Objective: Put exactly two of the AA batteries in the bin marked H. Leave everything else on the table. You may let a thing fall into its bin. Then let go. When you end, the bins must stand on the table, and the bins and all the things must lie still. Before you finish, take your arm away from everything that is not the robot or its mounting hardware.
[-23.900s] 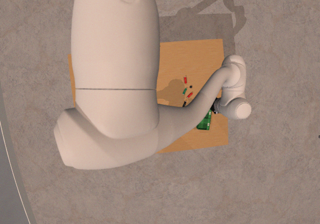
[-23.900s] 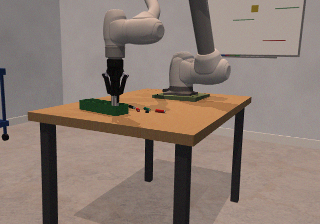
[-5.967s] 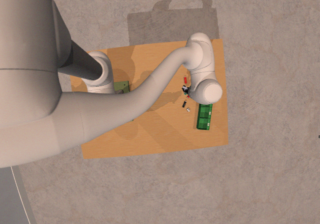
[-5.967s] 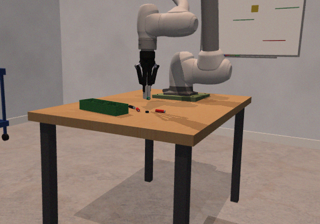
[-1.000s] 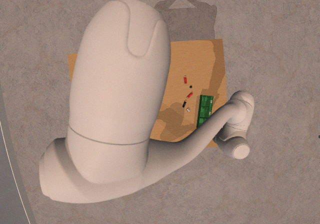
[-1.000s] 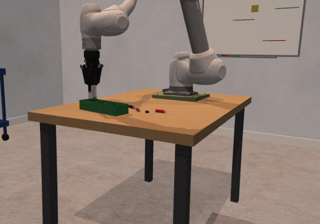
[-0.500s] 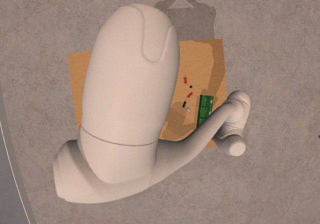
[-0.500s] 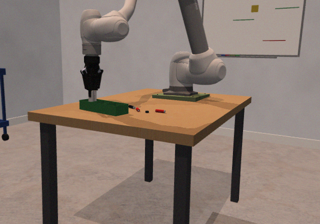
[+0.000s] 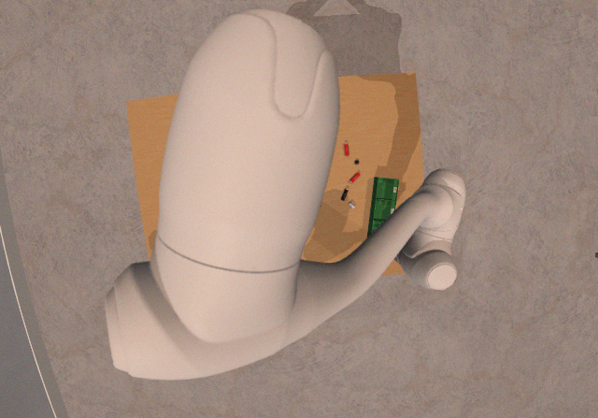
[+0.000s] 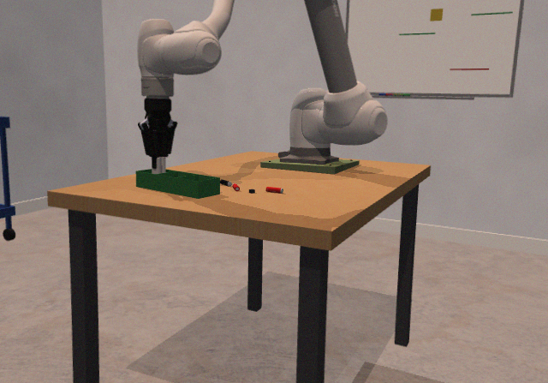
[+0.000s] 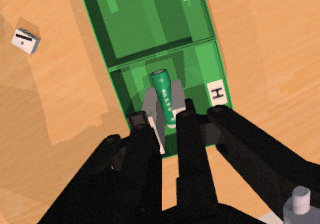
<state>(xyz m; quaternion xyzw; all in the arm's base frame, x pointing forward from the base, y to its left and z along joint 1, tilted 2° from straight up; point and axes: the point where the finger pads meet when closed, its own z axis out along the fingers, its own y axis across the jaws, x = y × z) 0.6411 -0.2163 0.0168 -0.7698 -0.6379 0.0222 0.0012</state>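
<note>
My hand is 3 cm above the green AA battery. The rest, counted from my hand: small white block: 11 cm to the left, 10 cm behind, 5 cm below; then black AA battery: 16 cm to the left, 12 cm behind, 5 cm below; then green bin row: 8 cm to the left, 3 cm below, 2 cm ahead.
</note>
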